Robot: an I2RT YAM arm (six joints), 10 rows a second.
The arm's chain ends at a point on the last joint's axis. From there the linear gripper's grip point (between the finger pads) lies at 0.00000 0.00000 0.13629 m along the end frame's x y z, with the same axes.
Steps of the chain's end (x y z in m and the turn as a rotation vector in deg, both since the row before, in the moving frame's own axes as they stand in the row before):
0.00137 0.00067 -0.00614 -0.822 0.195 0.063
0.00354 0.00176 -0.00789 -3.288 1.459 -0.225
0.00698 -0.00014 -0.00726 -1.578 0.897 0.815
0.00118 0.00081 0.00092 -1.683 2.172 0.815
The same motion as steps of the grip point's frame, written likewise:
0.00183 0.00263 -0.00615 -0.822 0.195 0.063
0.00702 0.00957 -0.00816 -3.288 1.459 -0.225
0.00909 0.00363 -0.00733 -1.578 0.897 0.815
0.00632 0.00485 0.00076 -1.683 2.172 0.815

